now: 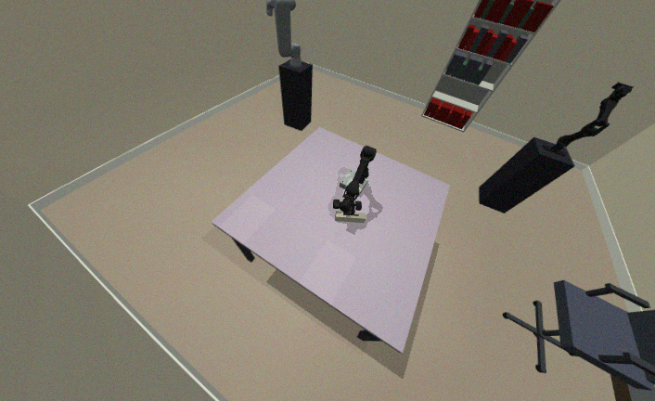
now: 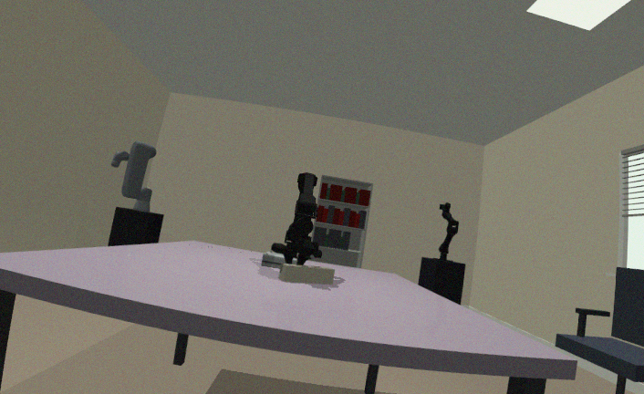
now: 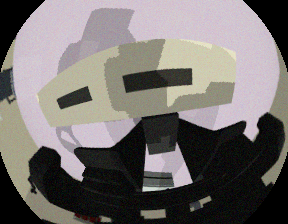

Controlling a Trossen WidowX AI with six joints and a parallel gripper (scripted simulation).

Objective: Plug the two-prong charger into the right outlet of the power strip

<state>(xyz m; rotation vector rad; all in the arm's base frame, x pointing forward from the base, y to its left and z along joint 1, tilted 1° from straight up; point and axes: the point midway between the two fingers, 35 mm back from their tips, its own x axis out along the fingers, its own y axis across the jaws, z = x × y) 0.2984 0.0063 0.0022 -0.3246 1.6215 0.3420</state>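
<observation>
Right now my gripper tip is 1 cm short of the two-prong charger, 1 cm to the right of it and 1 cm below it.
</observation>
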